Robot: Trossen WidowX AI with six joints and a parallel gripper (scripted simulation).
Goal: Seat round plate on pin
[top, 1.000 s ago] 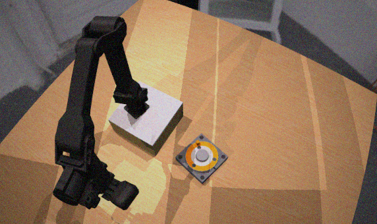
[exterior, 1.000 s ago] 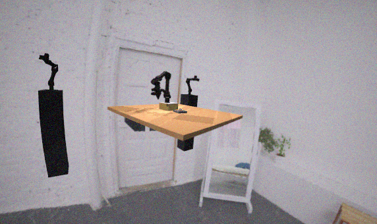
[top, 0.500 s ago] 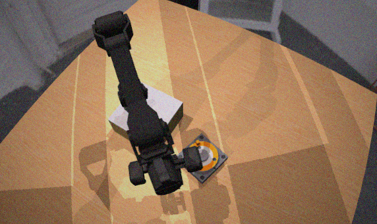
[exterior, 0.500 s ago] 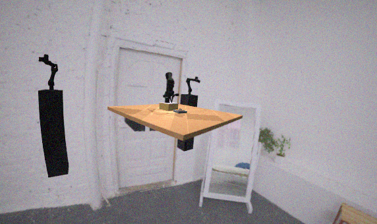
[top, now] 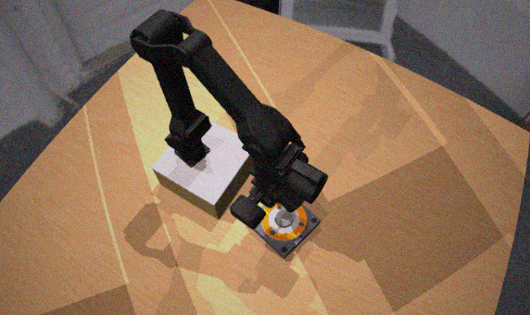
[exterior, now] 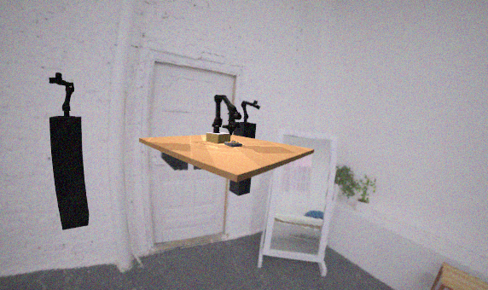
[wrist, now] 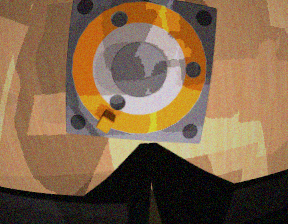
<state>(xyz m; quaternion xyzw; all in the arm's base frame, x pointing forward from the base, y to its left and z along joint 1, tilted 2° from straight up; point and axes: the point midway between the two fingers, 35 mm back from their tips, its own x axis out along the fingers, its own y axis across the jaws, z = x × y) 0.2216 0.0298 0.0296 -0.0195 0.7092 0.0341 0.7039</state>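
The round plate is 60 mm below my gripper tip, 20 mm to the left of it and 20 mm ahead of it. Also, from my gripper tip: base: 70 mm below, 40 mm ahead, 10 mm to the left.
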